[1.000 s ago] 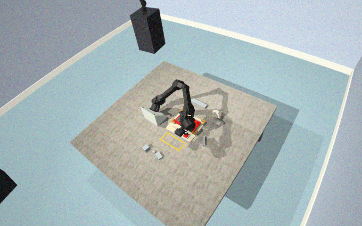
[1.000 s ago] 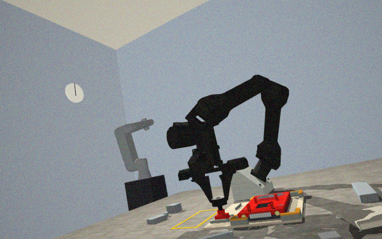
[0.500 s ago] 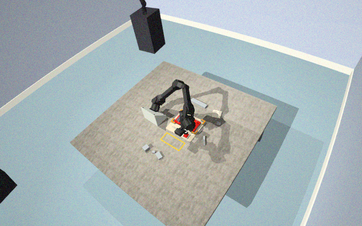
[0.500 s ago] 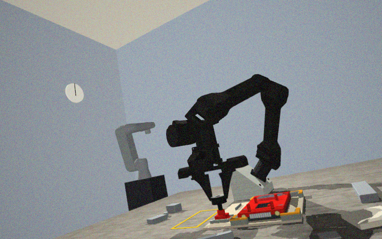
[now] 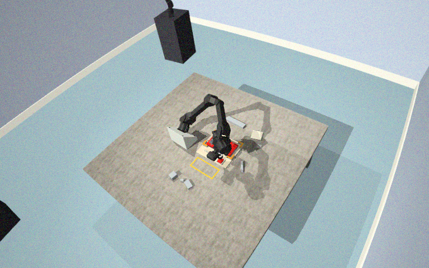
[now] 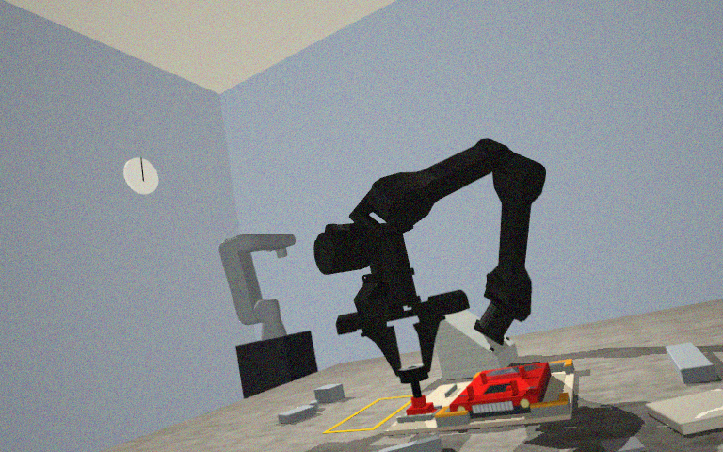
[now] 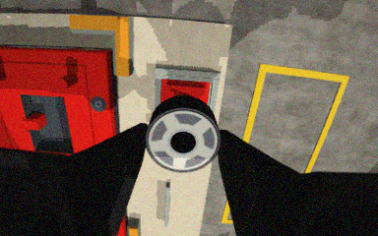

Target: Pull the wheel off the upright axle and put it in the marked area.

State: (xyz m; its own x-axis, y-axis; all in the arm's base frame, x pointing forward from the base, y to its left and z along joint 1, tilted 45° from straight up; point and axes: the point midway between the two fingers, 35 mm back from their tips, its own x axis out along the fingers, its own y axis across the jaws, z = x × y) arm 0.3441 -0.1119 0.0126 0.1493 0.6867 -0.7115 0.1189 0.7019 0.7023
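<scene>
My gripper tip is now 3 cm above the upright axle. Round my gripper tip: wheel: right at my gripper tip; then cream slab: 13 cm ahead, 31 cm to the left, 6 cm below.
</scene>
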